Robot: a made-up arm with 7 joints. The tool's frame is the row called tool.
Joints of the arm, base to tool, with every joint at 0 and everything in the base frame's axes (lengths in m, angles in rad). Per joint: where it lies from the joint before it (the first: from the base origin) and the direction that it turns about. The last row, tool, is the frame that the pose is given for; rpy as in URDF.
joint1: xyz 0 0 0.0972 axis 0 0 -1
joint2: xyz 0 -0.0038 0.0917 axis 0 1 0
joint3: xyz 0 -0.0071 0.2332 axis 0 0 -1
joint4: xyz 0 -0.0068 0.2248 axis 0 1 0
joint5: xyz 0 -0.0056 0.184 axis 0 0 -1
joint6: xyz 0 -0.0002 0.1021 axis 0 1 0
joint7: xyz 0 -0.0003 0.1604 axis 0 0 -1
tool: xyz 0 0 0 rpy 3.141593 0 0
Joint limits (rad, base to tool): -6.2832..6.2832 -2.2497..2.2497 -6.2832..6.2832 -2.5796..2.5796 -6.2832..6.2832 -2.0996..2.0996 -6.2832..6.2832
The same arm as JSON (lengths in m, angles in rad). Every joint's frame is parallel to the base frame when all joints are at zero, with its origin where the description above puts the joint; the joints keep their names.
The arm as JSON. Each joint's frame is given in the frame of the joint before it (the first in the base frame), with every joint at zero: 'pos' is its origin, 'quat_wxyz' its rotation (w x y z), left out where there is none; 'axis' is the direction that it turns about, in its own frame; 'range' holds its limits. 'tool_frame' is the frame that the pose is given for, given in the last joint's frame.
{"length_unit": "m", "angle_unit": "rad", "joints": [
  {"joint": "joint1", "pos": [0.0, 0.0, 0.0972], "axis": [0.0, 0.0, -1.0], "range": [-6.2832, 6.2832]},
  {"joint": "joint2", "pos": [0.0, -0.0038, 0.0917], "axis": [0.0, 1.0, 0.0], "range": [-2.2497, 2.2497]},
  {"joint": "joint3", "pos": [0.0, -0.0071, 0.2332], "axis": [0.0, 0.0, -1.0], "range": [-6.2832, 6.2832]},
  {"joint": "joint4", "pos": [0.0, -0.0068, 0.2248], "axis": [0.0, 1.0, 0.0], "range": [-2.5796, 2.5796]},
  {"joint": "joint5", "pos": [0.0, -0.0056, 0.184], "axis": [0.0, 0.0, -1.0], "range": [-6.2832, 6.2832]},
  {"joint": "joint6", "pos": [0.0, -0.0002, 0.1021], "axis": [0.0, 1.0, 0.0], "range": [-2.0996, 2.0996]},
  {"joint": "joint7", "pos": [0.0, -0.0003, 0.1604], "axis": [0.0, 0.0, -1.0], "range": [-6.2832, 6.2832]}
], "tool_frame": {"pos": [0.0, 0.0, 0.0], "quat_wxyz": [0.0, 1.0, 0.0, 0.0]}}

